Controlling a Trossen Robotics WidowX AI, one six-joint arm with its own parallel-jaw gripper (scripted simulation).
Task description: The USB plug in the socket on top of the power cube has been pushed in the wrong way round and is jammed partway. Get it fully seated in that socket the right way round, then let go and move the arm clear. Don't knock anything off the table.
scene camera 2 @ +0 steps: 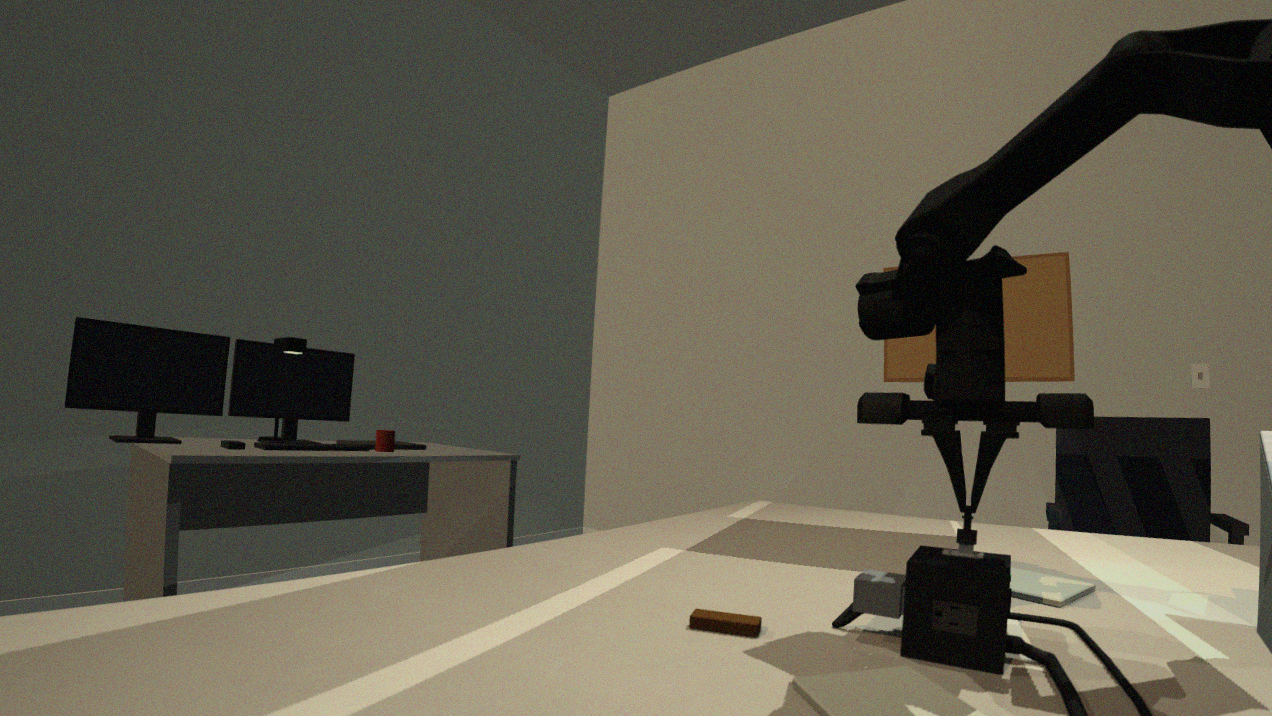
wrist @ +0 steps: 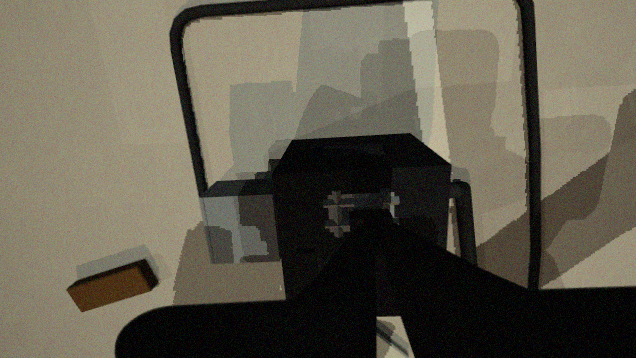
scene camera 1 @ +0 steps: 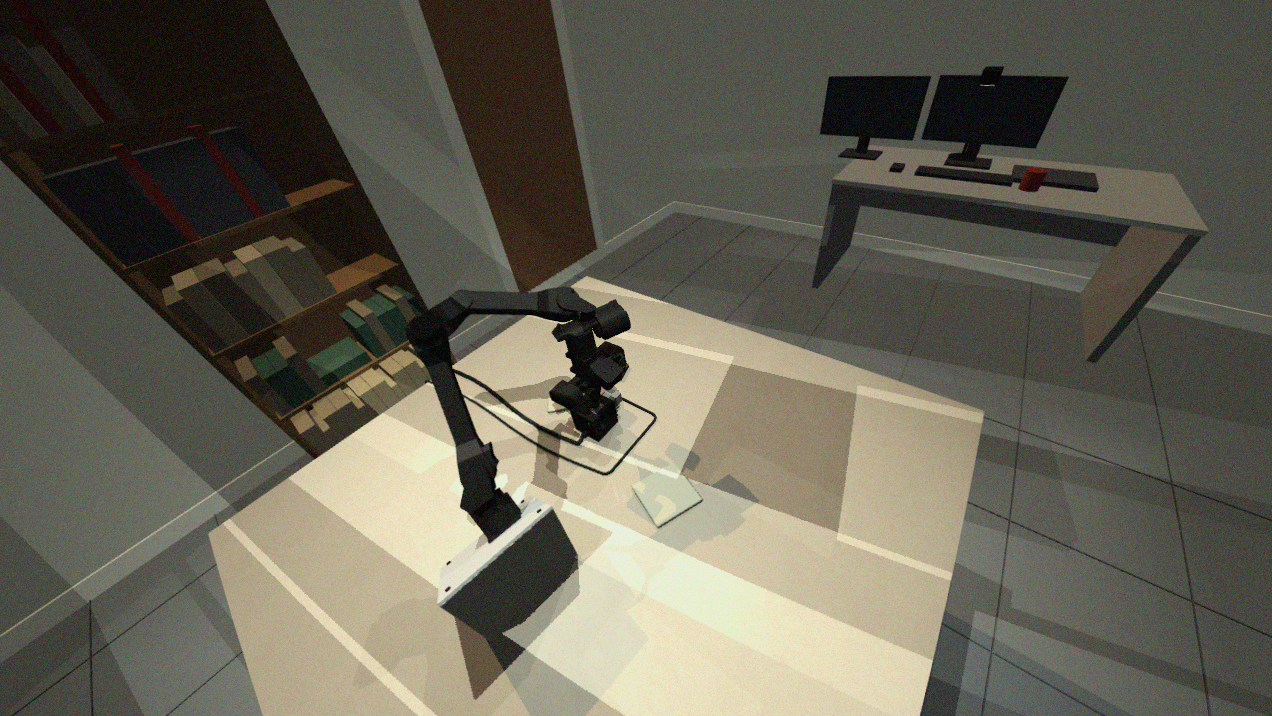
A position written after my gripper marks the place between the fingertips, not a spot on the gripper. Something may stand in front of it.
Note:
My gripper [scene camera 2: 968, 512] holds a dark usb plug [wrist: 374, 216]. I also see a brown block [scene camera 2: 708, 620], a pale flat pad [scene camera 1: 666, 494] and a black power cube [scene camera 2: 956, 609].
The brown block is seen too in the wrist view [wrist: 136, 278]. The pale flat pad shows as well in scene camera 2 [scene camera 2: 1050, 590]. My gripper also shows in the wrist view [wrist: 376, 237] and in scene camera 1 [scene camera 1: 595, 399]. The wrist view does not show the pale flat pad: it is out of frame.

